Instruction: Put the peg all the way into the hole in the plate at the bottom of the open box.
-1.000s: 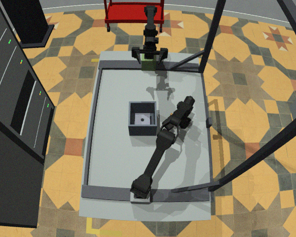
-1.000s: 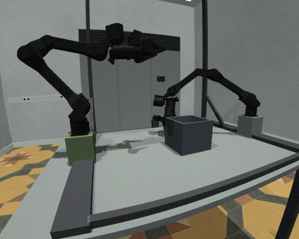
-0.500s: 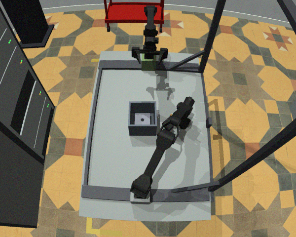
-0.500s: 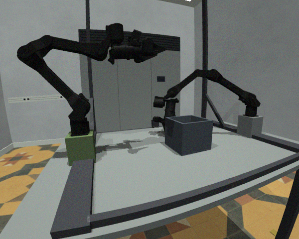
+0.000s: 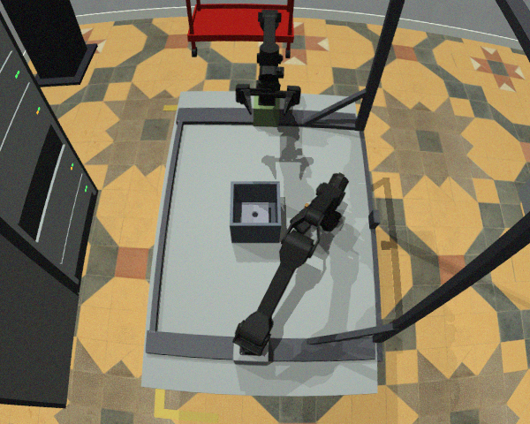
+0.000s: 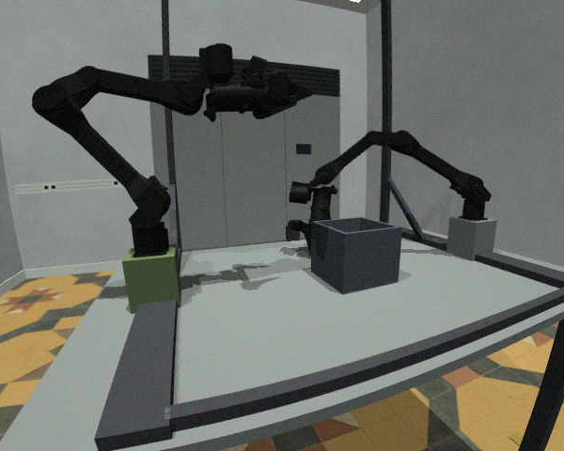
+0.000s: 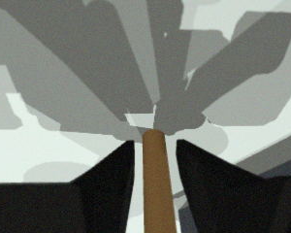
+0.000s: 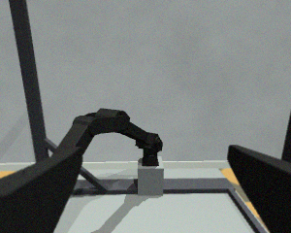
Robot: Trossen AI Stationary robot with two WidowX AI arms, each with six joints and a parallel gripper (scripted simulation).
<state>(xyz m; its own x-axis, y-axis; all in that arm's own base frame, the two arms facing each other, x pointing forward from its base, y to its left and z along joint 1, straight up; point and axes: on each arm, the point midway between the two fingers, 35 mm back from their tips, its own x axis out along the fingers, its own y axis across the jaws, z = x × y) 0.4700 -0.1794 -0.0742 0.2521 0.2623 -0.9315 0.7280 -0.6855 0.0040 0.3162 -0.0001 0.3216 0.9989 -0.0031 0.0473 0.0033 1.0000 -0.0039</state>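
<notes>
The peg is 1 cm to the right of my left hand and 1 cm ahead of it. Round my left hand: light plate (18 cm ahead, 2 cm to the left).
</notes>
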